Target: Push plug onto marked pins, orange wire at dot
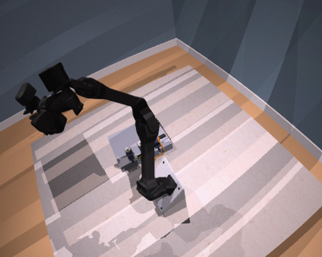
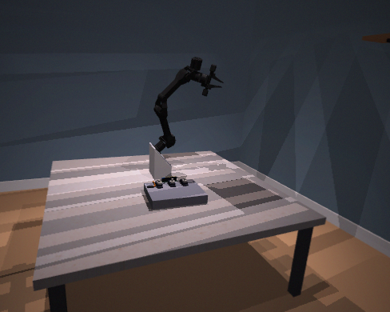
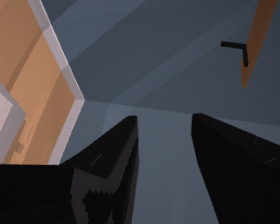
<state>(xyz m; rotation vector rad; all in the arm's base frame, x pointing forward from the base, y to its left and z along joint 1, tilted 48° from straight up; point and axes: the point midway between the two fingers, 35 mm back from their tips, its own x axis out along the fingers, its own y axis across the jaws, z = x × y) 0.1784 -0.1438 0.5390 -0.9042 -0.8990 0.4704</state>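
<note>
My gripper tip is 540 mm above the blue band, 370 mm to the left of it and 40 mm short of it. Also, from my gripper tip: holder 590 mm below, 350 mm to the right, 200 mm ahead.
</note>
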